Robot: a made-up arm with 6 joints.
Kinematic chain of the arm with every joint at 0, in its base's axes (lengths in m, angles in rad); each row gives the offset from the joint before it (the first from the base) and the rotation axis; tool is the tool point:
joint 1: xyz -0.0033 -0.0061 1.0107 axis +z
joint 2: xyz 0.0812 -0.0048 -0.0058 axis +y
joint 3: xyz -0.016 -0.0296 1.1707 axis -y
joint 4: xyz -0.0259 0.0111 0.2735 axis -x
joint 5: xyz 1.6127 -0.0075 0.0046 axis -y
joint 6: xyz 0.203 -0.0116 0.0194 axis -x
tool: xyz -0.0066 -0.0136 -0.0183
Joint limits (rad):
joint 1: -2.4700..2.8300
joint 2: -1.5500..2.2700
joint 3: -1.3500..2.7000
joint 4: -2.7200..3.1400
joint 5: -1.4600..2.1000
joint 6: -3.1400..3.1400
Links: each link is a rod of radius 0.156 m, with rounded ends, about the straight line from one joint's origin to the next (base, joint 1, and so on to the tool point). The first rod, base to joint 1, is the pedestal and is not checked.
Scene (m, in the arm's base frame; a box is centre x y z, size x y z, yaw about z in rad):
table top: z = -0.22
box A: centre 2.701 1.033 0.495 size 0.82 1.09 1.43 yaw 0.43
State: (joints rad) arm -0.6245 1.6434 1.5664 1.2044 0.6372 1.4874
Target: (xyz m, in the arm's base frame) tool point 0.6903 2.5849 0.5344
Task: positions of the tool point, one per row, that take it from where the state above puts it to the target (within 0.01 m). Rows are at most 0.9 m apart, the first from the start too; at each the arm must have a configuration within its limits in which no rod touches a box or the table.
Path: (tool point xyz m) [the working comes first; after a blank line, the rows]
Joints at the target: 1.2552 2.2592 2.1961 1.2644 1.0152 1.5249
Straight joint move there: touches box A.

1: 2.8090 -0.8884 1.3920
2: 2.8311 -0.0582 1.6132
3: 2.5659 0.6923 1.8176
4: 2.0742 1.2593 1.9936
5: 1.9103 1.7510 1.6488
6: 1.5965 2.1615 1.2812
7: 1.1726 2.4477 0.9056
8: 0.6903 2.5849 0.5345

